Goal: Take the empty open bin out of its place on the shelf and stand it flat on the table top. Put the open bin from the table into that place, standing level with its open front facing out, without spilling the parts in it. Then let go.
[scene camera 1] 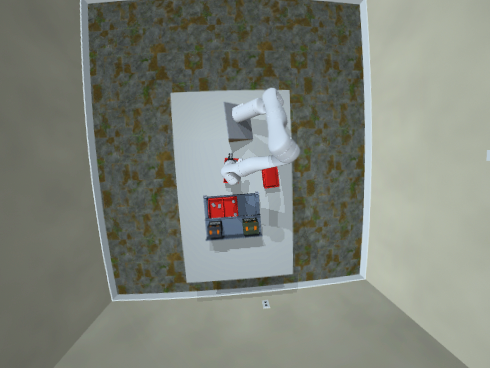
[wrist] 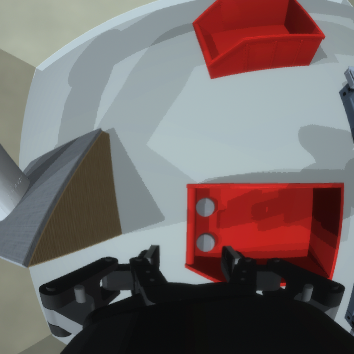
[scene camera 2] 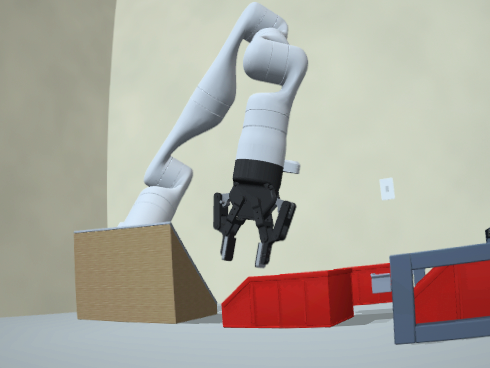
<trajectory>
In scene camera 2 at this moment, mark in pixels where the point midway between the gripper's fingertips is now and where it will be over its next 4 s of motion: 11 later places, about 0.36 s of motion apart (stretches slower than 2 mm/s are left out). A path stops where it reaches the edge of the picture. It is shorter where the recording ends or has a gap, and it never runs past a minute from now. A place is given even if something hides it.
My gripper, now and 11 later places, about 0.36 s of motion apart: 243, 264; 247, 267; 245, 265; 248, 266; 245, 264; 238, 231; 265, 206; 304, 206; 353, 202; 387, 200; 408, 203; 436, 203
</trajectory>
